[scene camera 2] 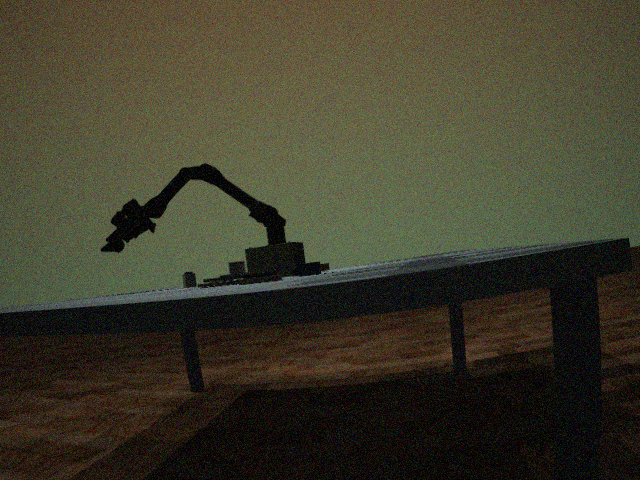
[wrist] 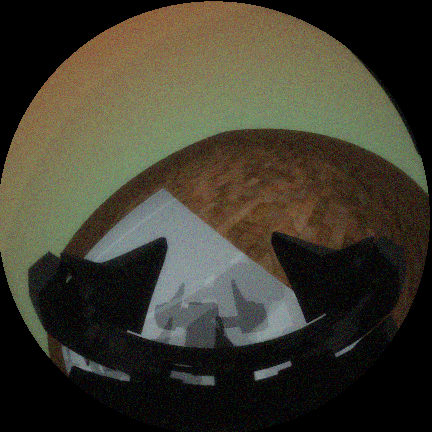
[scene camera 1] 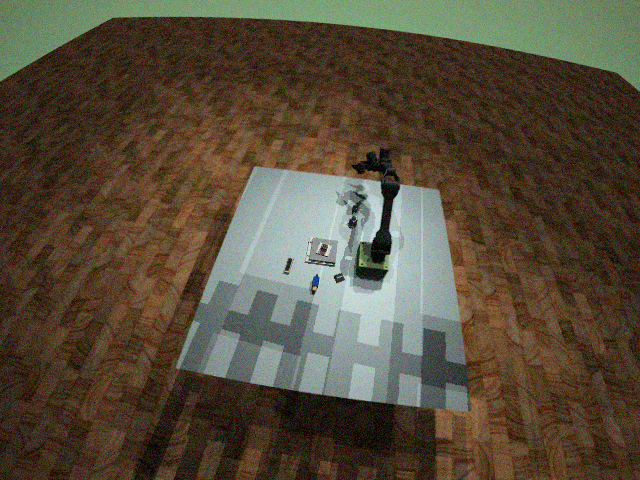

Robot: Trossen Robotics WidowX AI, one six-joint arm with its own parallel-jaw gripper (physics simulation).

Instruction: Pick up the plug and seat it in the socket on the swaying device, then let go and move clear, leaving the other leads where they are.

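The device, a grey square plate point(scene camera 1: 329, 259) with a raised white-and-dark block point(scene camera 1: 324, 249) point(scene camera 2: 236, 268), sits left of the arm's base; the block looks like the socket. A blue piece with a yellow end point(scene camera 1: 315, 283) lies in front of it. A small dark piece point(scene camera 1: 352, 222) stands behind it, towards the far edge. A short brown-and-white piece point(scene camera 1: 287, 265) lies at its left, and a small black piece point(scene camera 1: 339, 277) at its front right. I cannot tell surely which is the plug. My gripper point(scene camera 1: 356, 168) point(scene camera 2: 111, 248) point(wrist: 219, 240) is open and empty, high near the table's far edge, well away from them.
The arm's green base box point(scene camera 1: 372, 268) point(scene camera 2: 275, 258) stands right of the device. The pale table point(scene camera 1: 279, 206) point(wrist: 190, 250) ends below the gripper, with wooden floor point(scene camera 1: 155, 129) point(wrist: 280, 200) beyond its edge. The arm's shadow falls across the table.
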